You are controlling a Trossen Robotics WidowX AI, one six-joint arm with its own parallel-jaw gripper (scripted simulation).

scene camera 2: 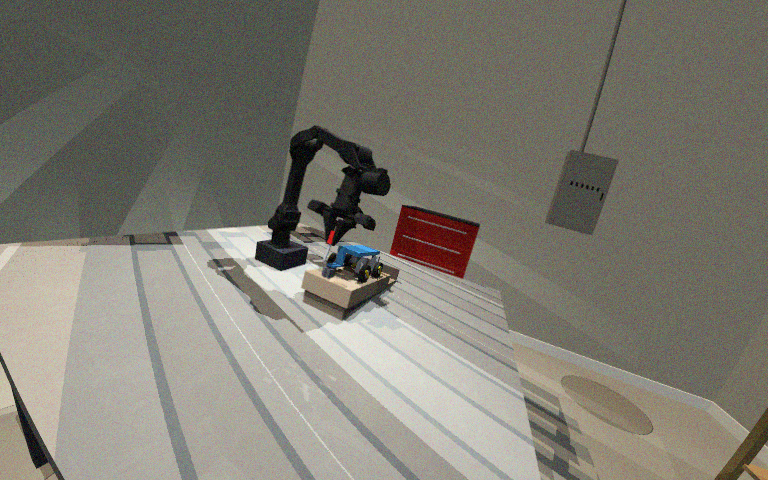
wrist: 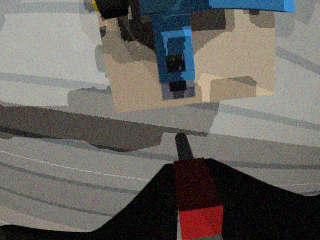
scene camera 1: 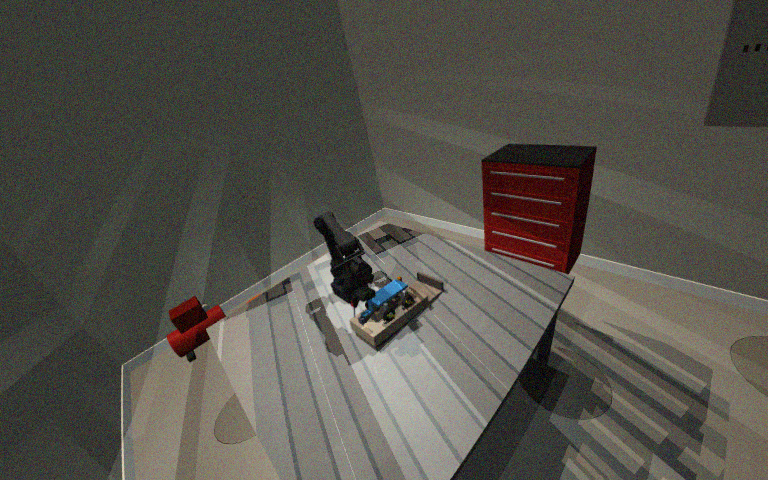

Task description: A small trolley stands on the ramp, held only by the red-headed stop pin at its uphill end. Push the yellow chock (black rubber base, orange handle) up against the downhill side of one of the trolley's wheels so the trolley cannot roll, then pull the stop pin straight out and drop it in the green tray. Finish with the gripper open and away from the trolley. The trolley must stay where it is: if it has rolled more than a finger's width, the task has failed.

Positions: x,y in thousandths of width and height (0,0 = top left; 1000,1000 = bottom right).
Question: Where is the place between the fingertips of my gripper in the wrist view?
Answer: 589,706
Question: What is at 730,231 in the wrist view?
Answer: A ramp.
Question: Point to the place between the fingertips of my gripper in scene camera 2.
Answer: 429,511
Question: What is my gripper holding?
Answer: A red-headed stop pin.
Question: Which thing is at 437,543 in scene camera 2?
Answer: A blue trolley.
